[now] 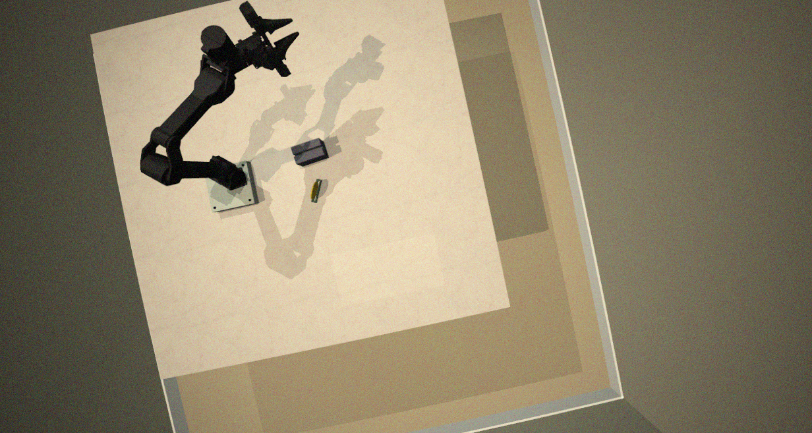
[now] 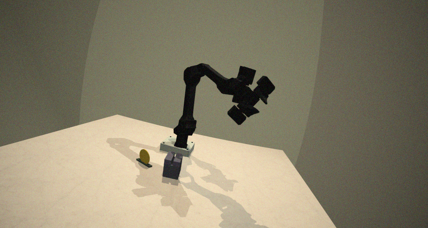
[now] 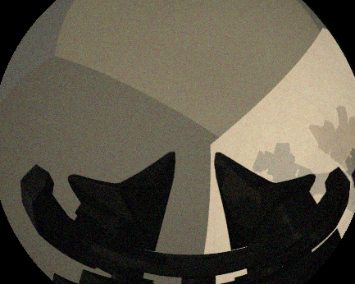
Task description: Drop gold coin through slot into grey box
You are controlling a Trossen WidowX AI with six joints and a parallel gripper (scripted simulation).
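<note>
Now: gripper tip 38 cm to the left of the gold coin, 30 cm above it and 17 cm past it.
</note>
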